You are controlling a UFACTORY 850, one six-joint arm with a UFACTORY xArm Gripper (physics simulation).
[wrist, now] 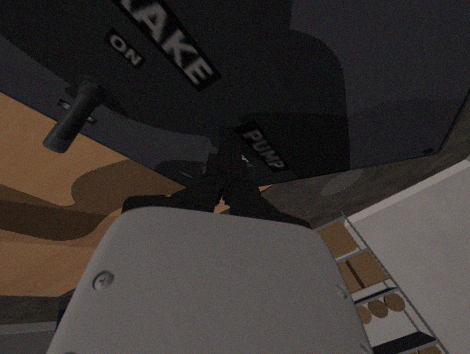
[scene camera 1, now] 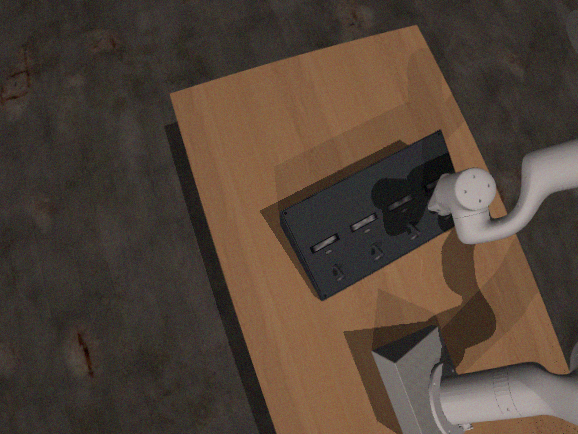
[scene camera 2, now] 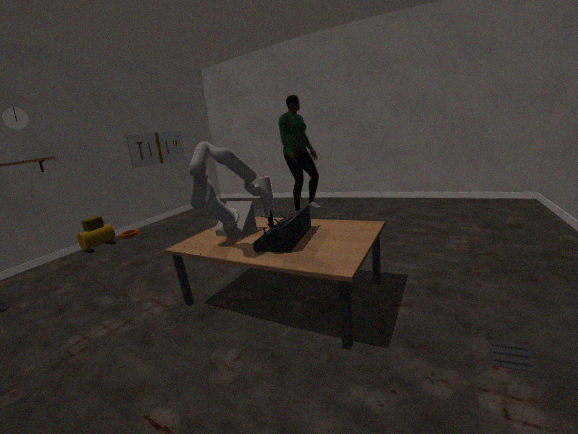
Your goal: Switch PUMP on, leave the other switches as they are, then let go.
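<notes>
A dark sloped switch panel (scene camera 1: 340,200) (scene camera 2: 295,234) (wrist: 320,65) stands on the table. In the wrist view the PUMP label (wrist: 264,149) is right of my fingers. My gripper (wrist: 225,155) (scene camera 2: 270,224) is shut, with its dark fingertips together low in front of the panel beside that label. The PUMP lever is hidden behind the fingers, so its position cannot be told. The neighbouring lever (wrist: 75,120), under the partly shown BRAKE label (wrist: 172,45), sticks out toward the OFF side. In scene camera 1 the wrist covers the fingers and the PUMP switch.
Other levers (scene camera 1: 338,272) (scene camera 1: 376,251) (scene camera 1: 413,230) stand in a row along the panel's lower part. The arm's grey pedestal (scene camera 1: 415,370) (scene camera 2: 246,215) is on the wooden table (scene camera 1: 250,125) (scene camera 2: 345,245). A person in green (scene camera 2: 294,132) is behind the table.
</notes>
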